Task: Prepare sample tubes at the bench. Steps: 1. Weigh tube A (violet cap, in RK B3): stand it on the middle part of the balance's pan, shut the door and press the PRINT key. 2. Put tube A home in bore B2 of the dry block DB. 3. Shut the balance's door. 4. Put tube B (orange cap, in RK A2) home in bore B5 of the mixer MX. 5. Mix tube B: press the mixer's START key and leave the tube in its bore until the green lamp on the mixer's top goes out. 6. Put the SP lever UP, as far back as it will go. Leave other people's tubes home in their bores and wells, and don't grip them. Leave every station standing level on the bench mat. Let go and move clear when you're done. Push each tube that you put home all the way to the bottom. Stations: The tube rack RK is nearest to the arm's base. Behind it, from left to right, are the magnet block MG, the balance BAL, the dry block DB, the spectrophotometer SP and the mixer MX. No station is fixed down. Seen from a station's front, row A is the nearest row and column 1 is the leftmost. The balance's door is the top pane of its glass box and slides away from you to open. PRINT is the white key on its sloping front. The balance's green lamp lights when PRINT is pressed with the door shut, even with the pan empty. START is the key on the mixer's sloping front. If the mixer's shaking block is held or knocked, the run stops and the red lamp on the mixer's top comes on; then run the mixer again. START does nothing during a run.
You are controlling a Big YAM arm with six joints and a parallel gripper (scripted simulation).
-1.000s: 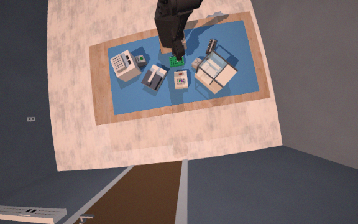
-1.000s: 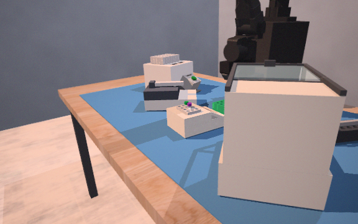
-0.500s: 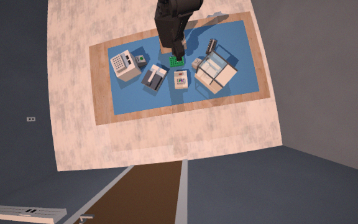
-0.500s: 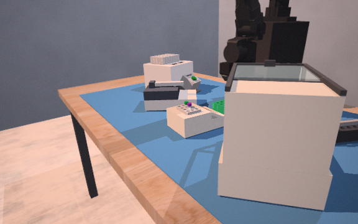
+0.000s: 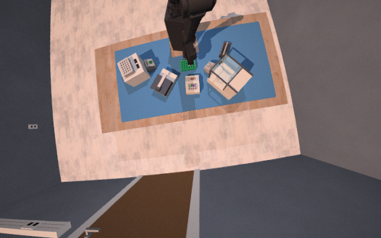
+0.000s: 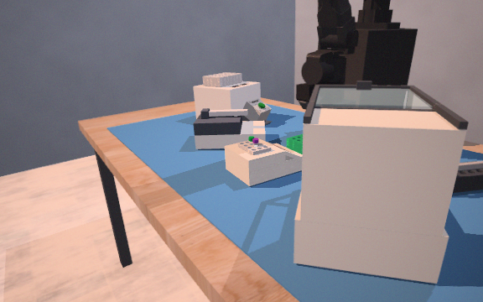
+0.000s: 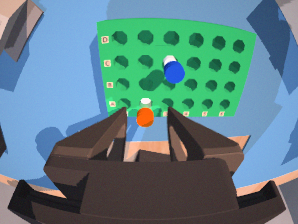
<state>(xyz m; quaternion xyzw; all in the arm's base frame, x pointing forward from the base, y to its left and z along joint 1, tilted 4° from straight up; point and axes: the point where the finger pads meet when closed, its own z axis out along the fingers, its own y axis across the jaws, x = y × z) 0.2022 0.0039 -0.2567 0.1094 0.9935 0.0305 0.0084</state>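
Right now my hand is 2 cm above the orange-capped tube. From my hand the other things lie so: dry block: 21 cm ahead, 6 cm to the right, 2 cm below; then rack: 3 cm to the right, 3 cm below, 2 cm ahead; then blue-capped tube: 4 cm ahead, 3 cm to the right, 2 cm below.
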